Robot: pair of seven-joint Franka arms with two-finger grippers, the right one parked.
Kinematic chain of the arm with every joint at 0, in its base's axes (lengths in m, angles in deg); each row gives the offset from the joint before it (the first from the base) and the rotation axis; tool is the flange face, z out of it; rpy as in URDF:
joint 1: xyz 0 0 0.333 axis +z
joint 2: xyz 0 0 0 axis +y
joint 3: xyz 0 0 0.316 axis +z
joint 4: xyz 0.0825 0 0 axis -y
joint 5: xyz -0.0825 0 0.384 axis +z
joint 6: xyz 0 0 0 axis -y
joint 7: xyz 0.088 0 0 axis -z
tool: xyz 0 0 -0.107 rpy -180 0 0
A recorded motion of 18 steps. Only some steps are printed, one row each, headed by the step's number.
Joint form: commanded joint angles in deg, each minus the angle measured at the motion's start. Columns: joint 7, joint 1, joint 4, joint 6, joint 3, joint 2, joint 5.
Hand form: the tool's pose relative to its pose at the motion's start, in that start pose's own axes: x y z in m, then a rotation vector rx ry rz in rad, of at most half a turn. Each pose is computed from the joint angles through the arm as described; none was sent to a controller.
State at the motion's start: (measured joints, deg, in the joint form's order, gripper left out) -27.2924 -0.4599 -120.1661 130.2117 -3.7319 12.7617 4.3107
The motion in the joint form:
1: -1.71 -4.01 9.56 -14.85 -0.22 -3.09 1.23
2: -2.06 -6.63 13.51 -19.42 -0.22 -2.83 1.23
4: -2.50 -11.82 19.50 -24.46 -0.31 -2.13 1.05
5: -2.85 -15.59 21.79 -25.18 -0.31 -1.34 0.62
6: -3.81 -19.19 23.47 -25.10 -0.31 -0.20 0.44
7: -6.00 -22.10 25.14 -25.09 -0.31 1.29 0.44
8: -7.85 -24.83 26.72 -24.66 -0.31 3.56 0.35
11: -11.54 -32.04 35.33 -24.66 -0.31 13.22 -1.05
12: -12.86 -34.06 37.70 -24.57 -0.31 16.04 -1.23
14: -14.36 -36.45 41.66 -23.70 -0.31 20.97 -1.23
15: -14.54 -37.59 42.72 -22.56 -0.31 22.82 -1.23
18: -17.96 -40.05 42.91 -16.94 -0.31 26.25 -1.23
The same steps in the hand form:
1: -0.0047 0.0364 -0.0856 0.0483 -0.0141 0.0398
2: -0.0121 0.0608 -0.1094 0.0598 -0.0222 0.0733
4: -0.0327 0.1102 -0.1461 0.0599 -0.0111 0.1480
5: -0.0519 0.1458 -0.1570 0.0480 0.0014 0.2033
6: -0.0719 0.1797 -0.1601 0.0397 0.0128 0.2476
7: -0.0881 0.2077 -0.1588 0.0371 0.0188 0.2595
8: -0.1029 0.2360 -0.1487 0.0374 0.0166 0.2746
11: -0.1418 0.3214 -0.1120 0.0293 -0.0112 0.3264
12: -0.1554 0.3441 -0.0987 0.0314 -0.0173 0.3366
14: -0.1694 0.3756 -0.0734 0.0310 -0.0194 0.3502
15: -0.1779 0.3889 -0.0611 0.0256 -0.0160 0.3664
18: -0.1993 0.4158 -0.0284 -0.0093 0.0078 0.3502

